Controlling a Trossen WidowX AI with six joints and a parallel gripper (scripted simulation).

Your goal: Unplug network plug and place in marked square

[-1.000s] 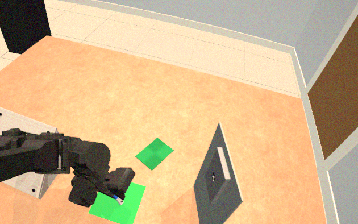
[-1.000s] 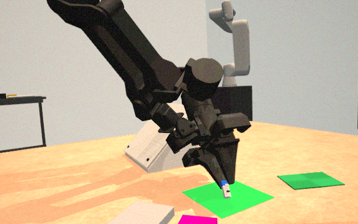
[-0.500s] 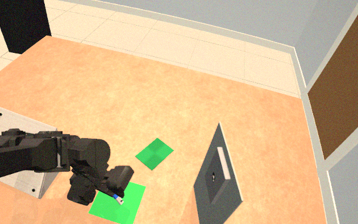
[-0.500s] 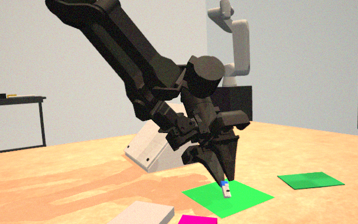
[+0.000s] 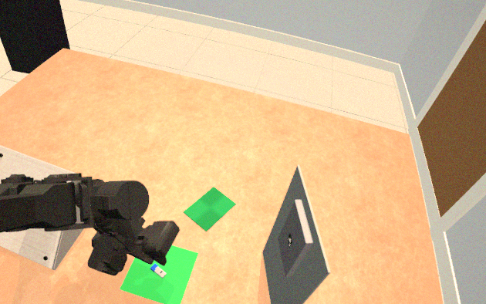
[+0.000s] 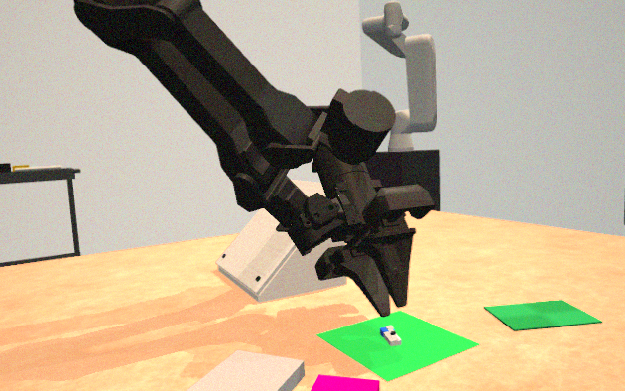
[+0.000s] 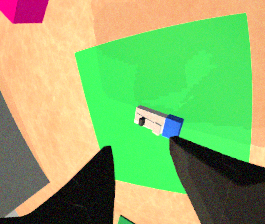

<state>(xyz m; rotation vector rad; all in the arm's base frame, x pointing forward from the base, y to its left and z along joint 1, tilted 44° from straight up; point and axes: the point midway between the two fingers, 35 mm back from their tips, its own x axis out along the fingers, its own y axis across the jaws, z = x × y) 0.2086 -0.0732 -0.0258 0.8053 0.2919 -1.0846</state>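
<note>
The network plug lies 20 mm below my gripper tip and 10 mm to the right of it. The rest, counted from my gripper tip: green square 30 mm below; pale grey block 180 mm to the right, 20 mm below; upright panel 230 mm ahead, 100 mm above, 10 mm to the left.
</note>
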